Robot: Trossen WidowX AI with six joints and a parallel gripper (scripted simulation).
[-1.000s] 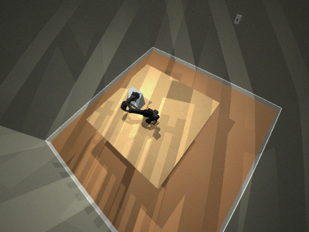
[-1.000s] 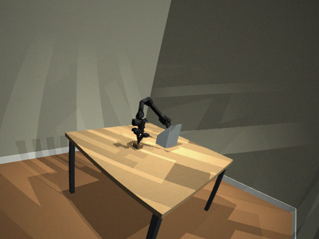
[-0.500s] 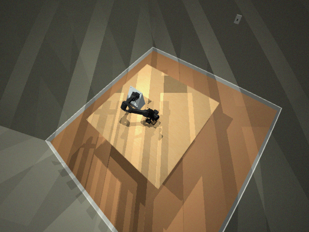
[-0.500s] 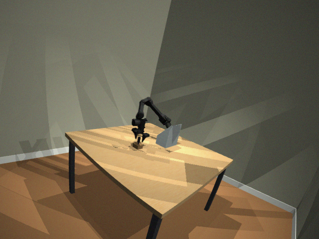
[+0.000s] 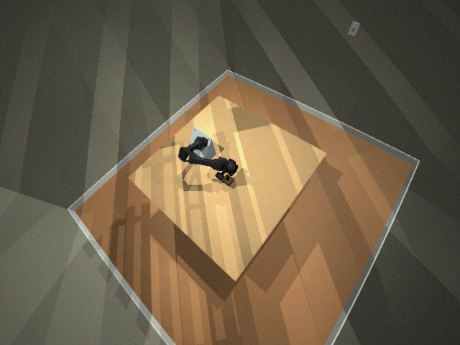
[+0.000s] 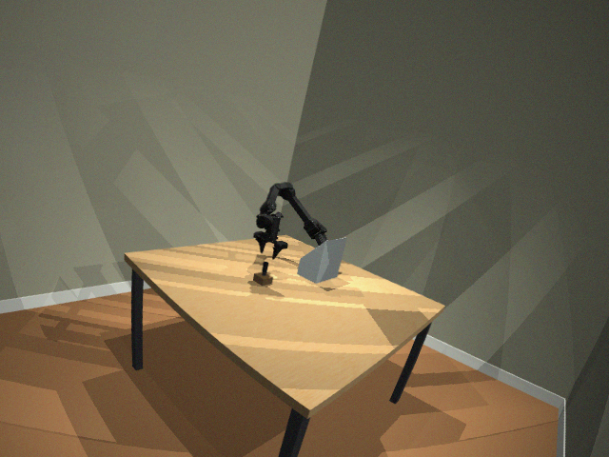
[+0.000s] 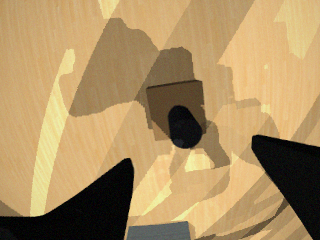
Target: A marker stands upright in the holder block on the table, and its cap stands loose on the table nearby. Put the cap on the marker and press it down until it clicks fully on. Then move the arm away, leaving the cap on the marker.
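My gripper tip is 60 mm above the black marker cap. The rest, counted from my gripper tip: holder block 120 mm below.
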